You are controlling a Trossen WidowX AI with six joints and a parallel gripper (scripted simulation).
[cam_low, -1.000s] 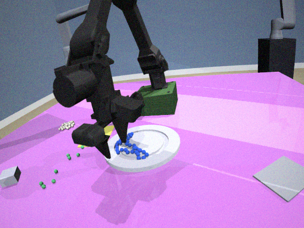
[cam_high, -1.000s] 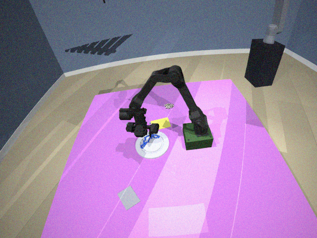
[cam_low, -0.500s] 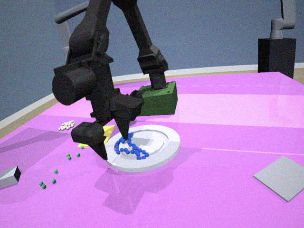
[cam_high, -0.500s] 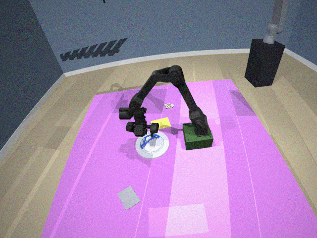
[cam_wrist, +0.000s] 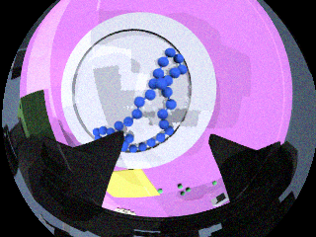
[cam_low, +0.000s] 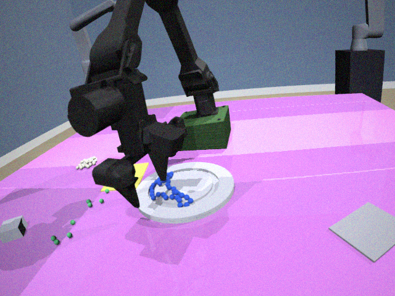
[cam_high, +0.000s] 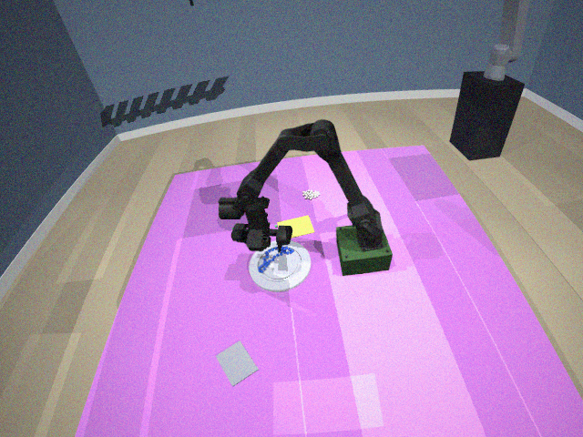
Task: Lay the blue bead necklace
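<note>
Now: gripper tip 4 cm past the round white bead board, 5 cm to the right of it and 1 cm above it. Round my gripper tip: yellow sheet 11 cm behind, 10 cm to the right, 2 cm below; grey tile 10 cm ahead, 36 cm to the left, 2 cm below; cube 11 cm ahead, 27 cm to the right, 1 cm below.
</note>
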